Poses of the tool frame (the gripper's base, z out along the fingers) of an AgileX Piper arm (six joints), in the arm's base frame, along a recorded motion.
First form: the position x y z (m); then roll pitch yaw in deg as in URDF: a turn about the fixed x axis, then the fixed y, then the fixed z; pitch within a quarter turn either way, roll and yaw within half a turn.
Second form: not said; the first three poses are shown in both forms.
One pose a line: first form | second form
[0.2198 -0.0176 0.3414 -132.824 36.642 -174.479] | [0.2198 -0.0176 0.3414 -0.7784 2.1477 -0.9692]
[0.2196 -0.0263 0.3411 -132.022 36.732 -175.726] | [0.2196 -0.0263 0.3411 -0.7831 2.1371 -1.0019]
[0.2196 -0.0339 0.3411 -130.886 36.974 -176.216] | [0.2196 -0.0339 0.3411 -0.7875 2.1211 -1.0247]
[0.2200 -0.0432 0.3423 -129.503 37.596 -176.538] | [0.2200 -0.0432 0.3423 -0.7864 2.0990 -1.0443]
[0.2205 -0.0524 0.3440 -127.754 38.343 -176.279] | [0.2205 -0.0524 0.3440 -0.7852 2.0717 -1.0580]
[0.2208 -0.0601 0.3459 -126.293 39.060 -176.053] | [0.2208 -0.0601 0.3459 -0.7820 2.0484 -1.0685]
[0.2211 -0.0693 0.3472 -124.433 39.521 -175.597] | [0.2211 -0.0693 0.3472 -0.7853 2.0221 -1.0826]
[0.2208 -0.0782 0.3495 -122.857 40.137 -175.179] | [0.2208 -0.0782 0.3495 -0.7835 1.9985 -1.0921]
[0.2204 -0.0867 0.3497 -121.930 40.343 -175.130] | [0.2204 -0.0867 0.3497 -0.7850 1.9857 -1.1023]
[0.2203 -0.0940 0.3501 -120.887 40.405 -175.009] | [0.2203 -0.0940 0.3501 -0.7895 1.9724 -1.1138]
